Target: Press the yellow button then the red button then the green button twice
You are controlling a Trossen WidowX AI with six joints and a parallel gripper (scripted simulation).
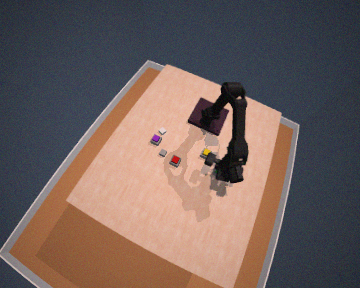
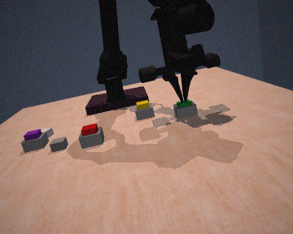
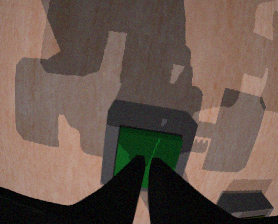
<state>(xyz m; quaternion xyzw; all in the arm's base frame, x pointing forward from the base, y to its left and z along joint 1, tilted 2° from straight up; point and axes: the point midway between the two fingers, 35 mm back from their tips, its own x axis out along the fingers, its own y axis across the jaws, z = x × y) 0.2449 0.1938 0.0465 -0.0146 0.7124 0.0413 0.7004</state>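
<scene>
My gripper tip is 10 mm above the green button. From my gripper tip the other things lie so: red button (70 mm ahead, 230 mm to the right); then small grey block (60 mm ahead, 310 mm to the right, 20 mm below); then yellow button (60 mm behind, 100 mm to the right).
</scene>
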